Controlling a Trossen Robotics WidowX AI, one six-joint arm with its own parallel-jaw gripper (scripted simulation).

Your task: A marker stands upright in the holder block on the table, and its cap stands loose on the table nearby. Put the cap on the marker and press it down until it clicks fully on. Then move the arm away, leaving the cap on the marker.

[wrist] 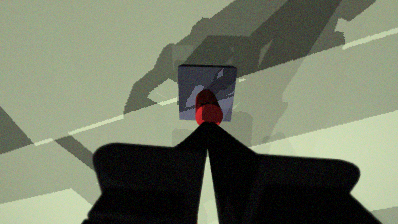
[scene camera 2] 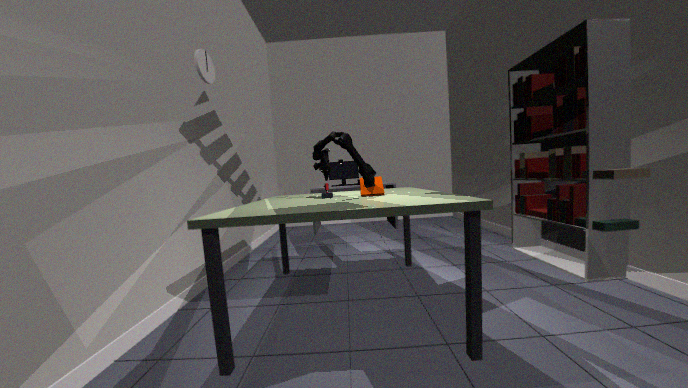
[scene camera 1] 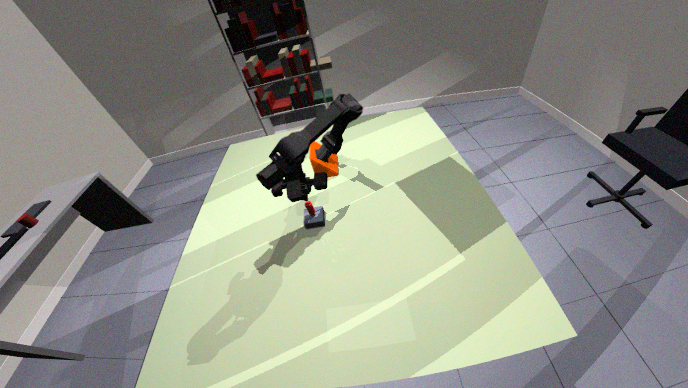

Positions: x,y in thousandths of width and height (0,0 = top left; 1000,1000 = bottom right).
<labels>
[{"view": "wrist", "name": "my gripper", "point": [524,569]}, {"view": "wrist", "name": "red cap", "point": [524,489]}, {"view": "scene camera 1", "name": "my gripper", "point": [445,517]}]
</labels>
